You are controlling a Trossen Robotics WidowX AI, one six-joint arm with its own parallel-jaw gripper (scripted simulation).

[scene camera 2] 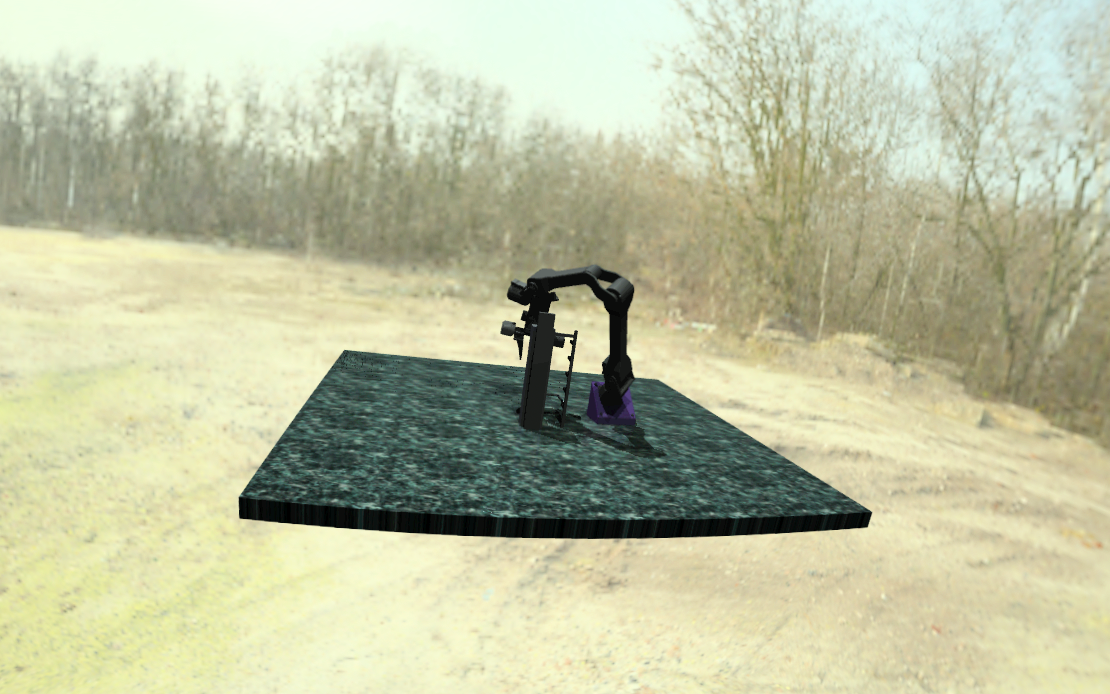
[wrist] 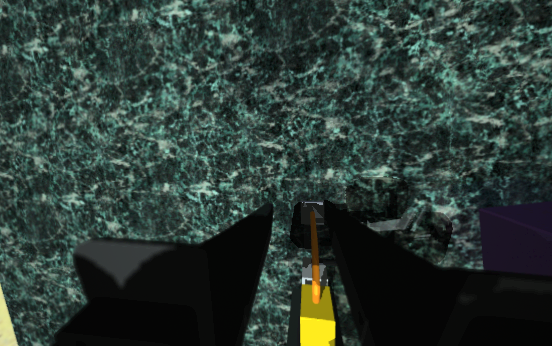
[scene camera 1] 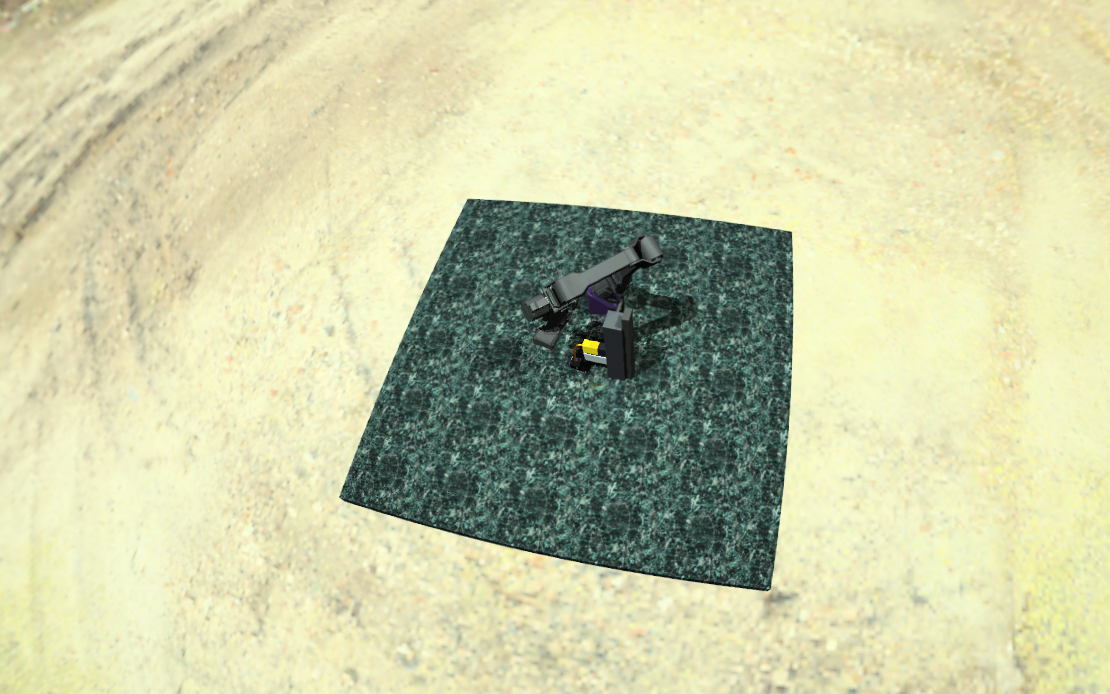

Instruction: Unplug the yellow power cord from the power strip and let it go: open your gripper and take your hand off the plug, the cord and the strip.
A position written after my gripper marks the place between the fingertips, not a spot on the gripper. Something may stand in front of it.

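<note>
Scene camera 1 gives me a view of my gripper (scene camera 1: pixel 554 336). You'd find my gripper (scene camera 2: pixel 526 360) in scene camera 2 as well, and the wrist view has my gripper (wrist: pixel 300 212) too.
</note>
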